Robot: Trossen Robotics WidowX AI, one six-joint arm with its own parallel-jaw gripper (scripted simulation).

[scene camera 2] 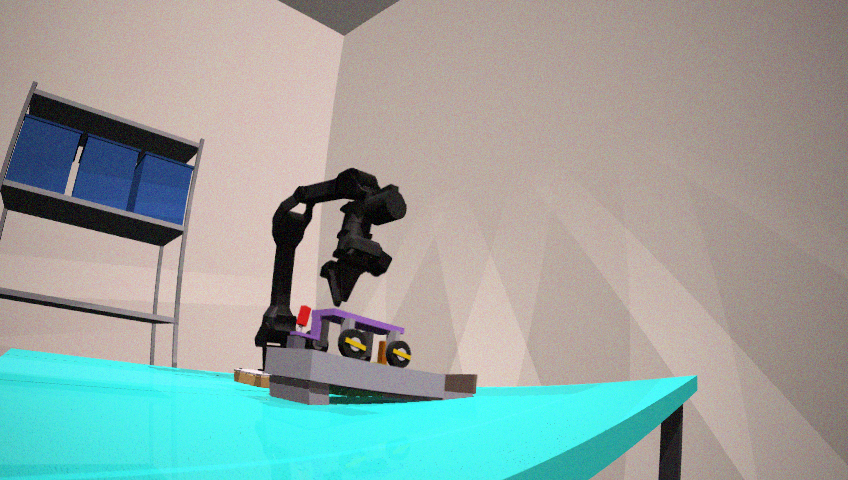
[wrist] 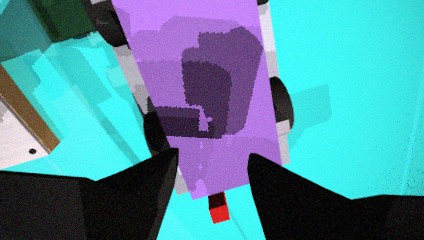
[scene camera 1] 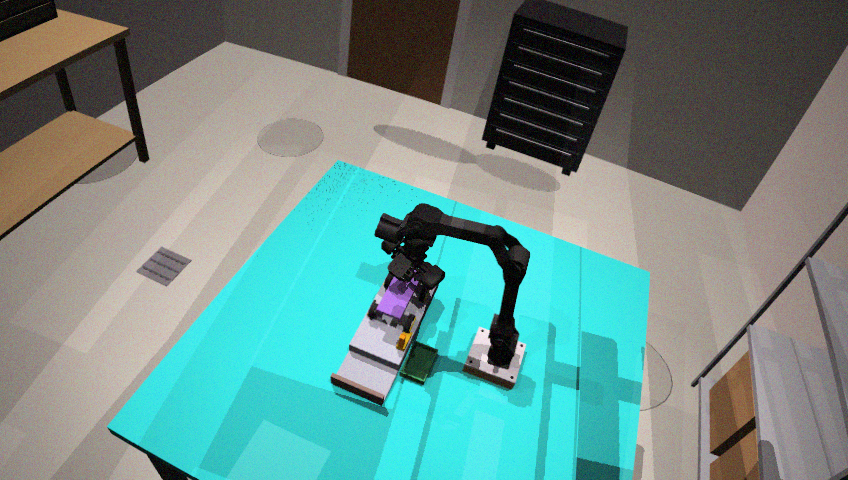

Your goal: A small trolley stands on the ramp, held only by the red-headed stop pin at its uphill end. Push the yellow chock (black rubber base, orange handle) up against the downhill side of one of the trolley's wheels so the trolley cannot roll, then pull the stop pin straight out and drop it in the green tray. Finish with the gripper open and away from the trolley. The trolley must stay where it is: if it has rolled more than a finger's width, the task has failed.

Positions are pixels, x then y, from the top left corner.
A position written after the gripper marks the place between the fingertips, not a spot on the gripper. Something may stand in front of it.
The gripper shows in scene camera 2 (340, 303), in the wrist view (213, 158) and in scene camera 1 (410, 275).
